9 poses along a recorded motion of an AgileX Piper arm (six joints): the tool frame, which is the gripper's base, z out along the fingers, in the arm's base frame.
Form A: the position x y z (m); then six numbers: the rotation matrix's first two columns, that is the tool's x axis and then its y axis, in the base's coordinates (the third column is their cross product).
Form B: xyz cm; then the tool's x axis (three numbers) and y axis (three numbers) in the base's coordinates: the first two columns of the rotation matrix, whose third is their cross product. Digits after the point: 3 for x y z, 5 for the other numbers.
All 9 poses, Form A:
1: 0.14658 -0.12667 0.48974 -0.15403 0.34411 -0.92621 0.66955 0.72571 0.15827
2: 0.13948 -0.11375 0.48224 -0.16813 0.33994 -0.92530 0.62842 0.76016 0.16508
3: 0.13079 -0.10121 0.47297 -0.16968 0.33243 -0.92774 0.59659 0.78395 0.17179
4: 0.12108 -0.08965 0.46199 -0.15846 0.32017 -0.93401 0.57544 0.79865 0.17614
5: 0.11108 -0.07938 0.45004 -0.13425 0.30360 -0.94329 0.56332 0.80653 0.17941
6: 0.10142 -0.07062 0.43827 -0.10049 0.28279 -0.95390 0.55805 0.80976 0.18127
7: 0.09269 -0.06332 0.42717 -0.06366 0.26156 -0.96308 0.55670 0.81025 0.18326
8: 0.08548 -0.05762 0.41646 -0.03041 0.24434 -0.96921 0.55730 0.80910 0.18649
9: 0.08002 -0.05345 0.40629 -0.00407 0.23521 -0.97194 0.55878 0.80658 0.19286
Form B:
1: 14.658 -12.667 48.974 -0.15403 0.34411 -0.92621 0.66955 0.72571 0.15827
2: 13.948 -11.375 48.224 -0.16813 0.33994 -0.92530 0.62842 0.76016 0.16508
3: 13.079 -10.121 47.297 -0.16968 0.33243 -0.92774 0.59659 0.78395 0.17179
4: 12.108 -8.965 46.199 -0.15846 0.32017 -0.93401 0.57544 0.79865 0.17614
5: 11.108 -7.938 45.004 -0.13425 0.30360 -0.94329 0.56332 0.80653 0.17941
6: 10.142 -7.062 43.827 -0.10049 0.28279 -0.95390 0.55805 0.80976 0.18127
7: 9.269 -6.332 42.717 -0.06366 0.26156 -0.96308 0.55670 0.81025 0.18326
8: 8.548 -5.762 41.646 -0.03041 0.24434 -0.96921 0.55730 0.80910 0.18649
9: 8.002 -5.345 40.629 -0.00407 0.23521 -0.97194 0.55878 0.80658 0.19286
